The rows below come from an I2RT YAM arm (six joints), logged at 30 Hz.
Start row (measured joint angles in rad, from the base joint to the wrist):
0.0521 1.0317 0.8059 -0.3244 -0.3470 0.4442
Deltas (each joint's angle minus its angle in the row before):
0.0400 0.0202 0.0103 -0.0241 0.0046 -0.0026
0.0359 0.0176 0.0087 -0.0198 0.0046 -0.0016
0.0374 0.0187 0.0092 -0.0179 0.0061 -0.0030
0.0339 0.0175 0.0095 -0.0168 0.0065 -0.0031
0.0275 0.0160 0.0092 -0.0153 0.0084 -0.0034
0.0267 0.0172 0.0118 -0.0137 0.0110 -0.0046
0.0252 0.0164 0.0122 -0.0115 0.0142 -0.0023
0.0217 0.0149 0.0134 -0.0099 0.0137 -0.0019
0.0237 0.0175 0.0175 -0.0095 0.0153 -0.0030
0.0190 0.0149 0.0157 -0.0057 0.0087 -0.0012
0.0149 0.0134 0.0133 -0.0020 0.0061 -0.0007
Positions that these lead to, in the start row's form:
0.0921 1.0519 0.8162 -0.3485 -0.3424 0.4416
0.1280 1.0695 0.8249 -0.3683 -0.3378 0.4400
0.1654 1.0882 0.8341 -0.3862 -0.3317 0.4370
0.1993 1.1057 0.8436 -0.4030 -0.3252 0.4339
0.2268 1.1217 0.8528 -0.4183 -0.3168 0.4305
0.2535 1.1389 0.8646 -0.4320 -0.3058 0.4259
0.2787 1.1553 0.8768 -0.4435 -0.2916 0.4236
0.3004 1.1702 0.8902 -0.4534 -0.2779 0.4217
0.3241 1.1877 0.9077 -0.4629 -0.2626 0.4187
0.3431 1.2026 0.9234 -0.4686 -0.2539 0.4175
0.3580 1.2160 0.9367 -0.4706 -0.2478 0.4168

